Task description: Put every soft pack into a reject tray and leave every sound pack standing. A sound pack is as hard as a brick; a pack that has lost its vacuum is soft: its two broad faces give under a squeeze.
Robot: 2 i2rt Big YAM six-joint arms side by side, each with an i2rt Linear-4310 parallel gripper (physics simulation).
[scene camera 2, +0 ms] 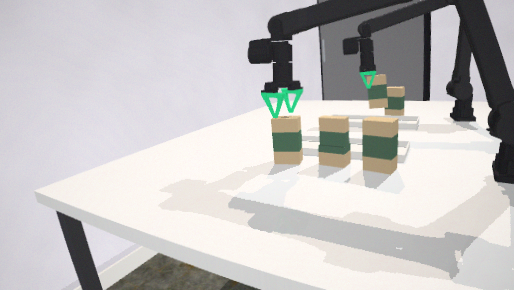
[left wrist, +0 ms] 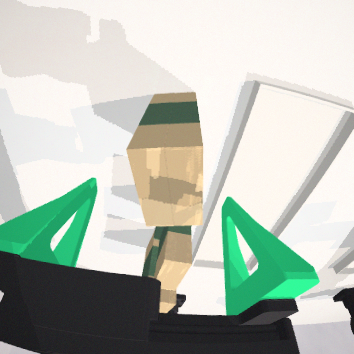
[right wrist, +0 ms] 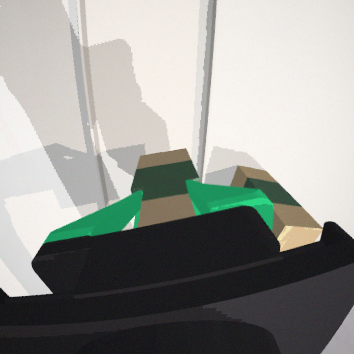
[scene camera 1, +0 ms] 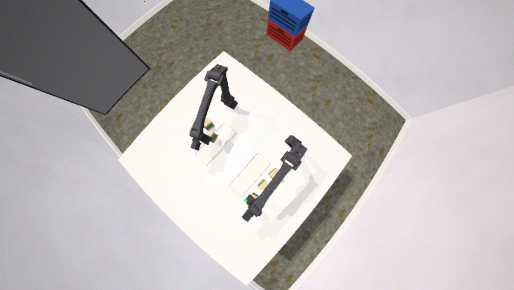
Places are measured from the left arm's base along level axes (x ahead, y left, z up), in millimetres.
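Where they show: left gripper, fingertip midpoint: (scene camera 2: 283, 115) (left wrist: 161, 192); right gripper, fingertip midpoint: (scene camera 2: 368, 88) (right wrist: 165, 192) (scene camera 1: 208, 140); left arm's base at its link origin: (scene camera 2: 512, 175); right arm's base at its link origin: (scene camera 2: 462, 118) (left wrist: 350, 291) (scene camera 1: 230, 103).
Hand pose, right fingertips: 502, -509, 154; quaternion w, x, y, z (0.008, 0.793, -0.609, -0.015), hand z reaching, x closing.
Note:
Things, the pixels of their top centre, and the offset from my right fingertips, as dx, dy, dz. Level surfaces: height alone.
- tan pack with a green band, top centre: (right wrist: 179, 300) (scene camera 2: 377, 74) (scene camera 1: 209, 134) -37, -8, +57
- far tray at its top centre: (right wrist: 150, 144) (scene camera 2: 370, 118) (scene camera 1: 214, 143) -11, +16, -132
- leftmost near-row pack at its top centre: (left wrist: 169, 192) (scene camera 2: 285, 117) +91, +590, -13
- middle pack at its top centre: (left wrist: 170, 276) (scene camera 2: 333, 116) (scene camera 1: 263, 185) -49, +564, -13
- third pack at its top centre: (scene camera 2: 380, 119) (scene camera 1: 275, 173) -182, +569, -13
- white table at its surface level: dz -154
My right gripper (scene camera 2: 368, 80) (right wrist: 165, 192) is shut on a tan pack with a green band (scene camera 2: 377, 91) (right wrist: 165, 180), held upright and raised above the far tray (scene camera 1: 202, 157) (scene camera 2: 417, 120) (right wrist: 209, 75). Another pack (scene camera 1: 208, 123) (scene camera 2: 395, 102) (right wrist: 272, 200) stands beside that tray. My left gripper (scene camera 2: 283, 113) (left wrist: 161, 192) is open above the leftmost near-row pack (scene camera 2: 287, 141) (left wrist: 167, 180), its fingers to either side. The middle pack (scene camera 1: 262, 185) (scene camera 2: 334, 135) has a crease across its band. The third pack (scene camera 1: 274, 173) (scene camera 2: 380, 146) stands at the right in scene camera 2.
The near tray (scene camera 1: 250, 175) (scene camera 2: 408, 152) (left wrist: 295, 145) lies beside the row of three packs, between it and the far tray. Both arms stand over the white table (scene camera 1: 170, 175) (scene camera 2: 150, 165). A blue crate (scene camera 1: 291, 15) on a red crate (scene camera 1: 286, 36) stands on the floor beyond it.

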